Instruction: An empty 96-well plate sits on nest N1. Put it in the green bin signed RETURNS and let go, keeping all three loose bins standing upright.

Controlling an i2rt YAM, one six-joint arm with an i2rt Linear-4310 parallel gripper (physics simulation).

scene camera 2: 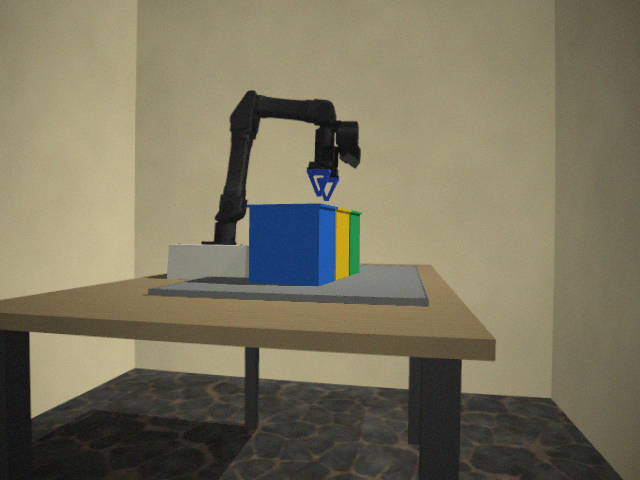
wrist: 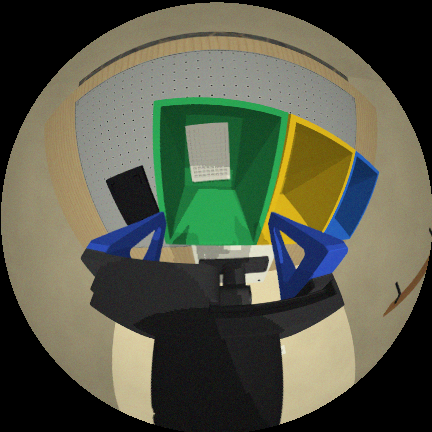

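Seen in the pictures: gripper, fingertip midpoint: [scene camera 2: 322, 198] [wrist: 216, 217]; arm's base, link origin: [scene camera 2: 224, 248] [wrist: 233, 264].
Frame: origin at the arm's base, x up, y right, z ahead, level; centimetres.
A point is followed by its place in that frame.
The white 96-well plate [wrist: 209, 150] @(x -6.3, y -2.5, z 30.8 cm) lies inside the green bin [wrist: 157, 150] @(x 11.0, y -7.3, z 35.2 cm) [scene camera 2: 354, 245] @(x 1.3, y 0.3, z 38.6 cm), on its bottom, in the wrist view; it is hidden in the scene view. My gripper [wrist: 216, 217] @(x 14.9, y -2.5, z 29.1 cm) [scene camera 2: 323, 197] @(x 14.9, y -2.5, z 29.1 cm) is open and empty, above the bins, with its blue fingers wide apart. The yellow bin [wrist: 320, 175] @(x 5.2, y 16.7, z 28.2 cm) [scene camera 2: 341, 245] @(x 1.6, y 13.8, z 35.9 cm) and the blue bin [wrist: 356, 195] @(x 7.3, y 29.2, z 24.5 cm) [scene camera 2: 284, 245] @(x 1.8, y 29.4, z 24.2 cm) stand upright in a row beside the green one. All three bins stand upright. The RETURNS sign does not show.
A black block [wrist: 132, 192] @(x -5.8, y -22.9, z 24.7 cm), perhaps a nest, sits left of the green bin in the wrist view. The bins stand on a grey perforated board [wrist: 115, 120] @(x -7.0, y -22.9, z 44.2 cm) [scene camera 2: 392, 284] @(x -7.1, y 23.7, z 48.4 cm) on the wooden table [scene camera 2: 248, 320] @(x -8.2, y 63.7, z 25.9 cm). The arm's base rests on a white block [scene camera 2: 206, 260] @(x -2.9, y 11.9, z -0.9 cm).
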